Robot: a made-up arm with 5 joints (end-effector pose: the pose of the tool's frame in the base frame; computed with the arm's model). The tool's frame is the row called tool. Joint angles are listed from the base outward.
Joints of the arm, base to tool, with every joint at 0 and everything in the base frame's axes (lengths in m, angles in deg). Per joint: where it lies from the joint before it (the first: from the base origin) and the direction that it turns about. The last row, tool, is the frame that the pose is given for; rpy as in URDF.
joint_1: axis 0 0 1 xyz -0.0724 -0.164 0.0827
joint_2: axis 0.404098 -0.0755 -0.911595 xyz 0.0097 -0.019 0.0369
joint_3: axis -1 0 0 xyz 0.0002 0.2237 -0.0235
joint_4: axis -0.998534 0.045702 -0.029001 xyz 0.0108 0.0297 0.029
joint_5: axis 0 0 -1 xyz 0.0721 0.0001 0.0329
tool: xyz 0.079 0.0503 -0.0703 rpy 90 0 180
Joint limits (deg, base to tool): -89.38..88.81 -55..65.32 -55.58..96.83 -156.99..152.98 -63.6..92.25
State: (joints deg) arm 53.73 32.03 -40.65 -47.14 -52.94
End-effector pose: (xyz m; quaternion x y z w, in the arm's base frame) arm -0.0660 0.0836 0.2879 0.4249 0.1711 -0.8786 0.1350
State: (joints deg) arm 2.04 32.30 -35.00 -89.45 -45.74
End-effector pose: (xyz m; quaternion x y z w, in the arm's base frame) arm 0.1052 -0.0742 0.2802 -0.4514 -0.2606 0.7676 0.3729
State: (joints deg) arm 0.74 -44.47 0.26 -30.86 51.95
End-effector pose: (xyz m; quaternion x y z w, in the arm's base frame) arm -0.0926 0.0907 -0.0092 -0.1716 -0.6658 -0.7255 0.0290
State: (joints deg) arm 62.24 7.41 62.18 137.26 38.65
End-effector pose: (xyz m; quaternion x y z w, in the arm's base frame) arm -0.1832 0.1363 0.1470 -0.4519 0.3942 -0.5830 0.5482
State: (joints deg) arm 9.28 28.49 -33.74 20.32 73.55
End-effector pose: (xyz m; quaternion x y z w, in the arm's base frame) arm 0.1395 -0.0485 0.1192 0.5719 0.3553 0.6159 0.4091
